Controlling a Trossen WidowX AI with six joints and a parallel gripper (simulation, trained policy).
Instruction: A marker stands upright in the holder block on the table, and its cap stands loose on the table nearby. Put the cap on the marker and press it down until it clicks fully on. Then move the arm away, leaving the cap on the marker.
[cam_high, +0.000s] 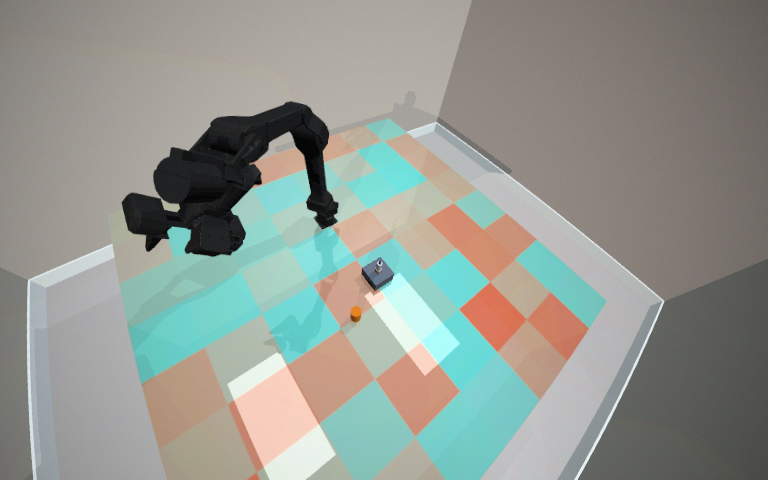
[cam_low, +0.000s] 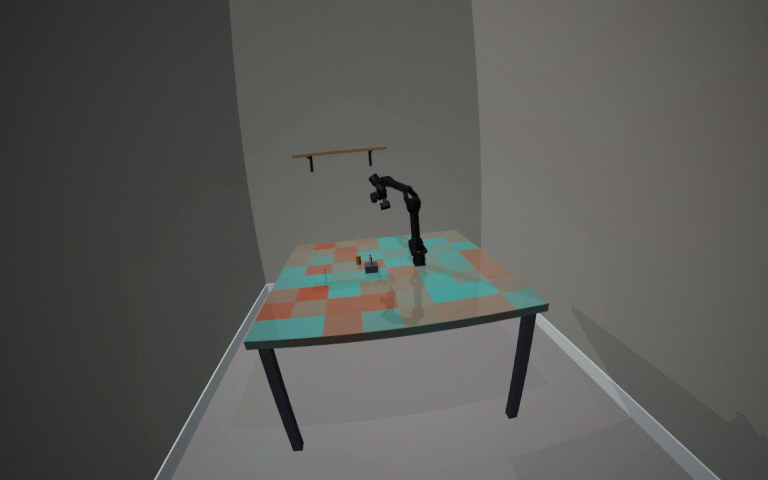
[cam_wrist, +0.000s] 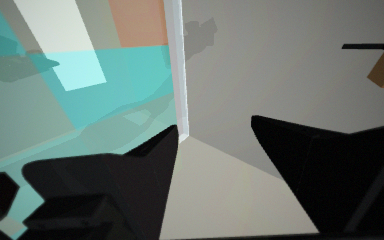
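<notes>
The orange cap lies 21 cm ahead of my gripper tip, 28 cm to the left of it and 30 cm below it. Round my gripper tip: dark holder block 14 cm ahead, 41 cm to the left, 31 cm below; then grey marker 14 cm ahead, 41 cm to the left, 25 cm below.
</notes>
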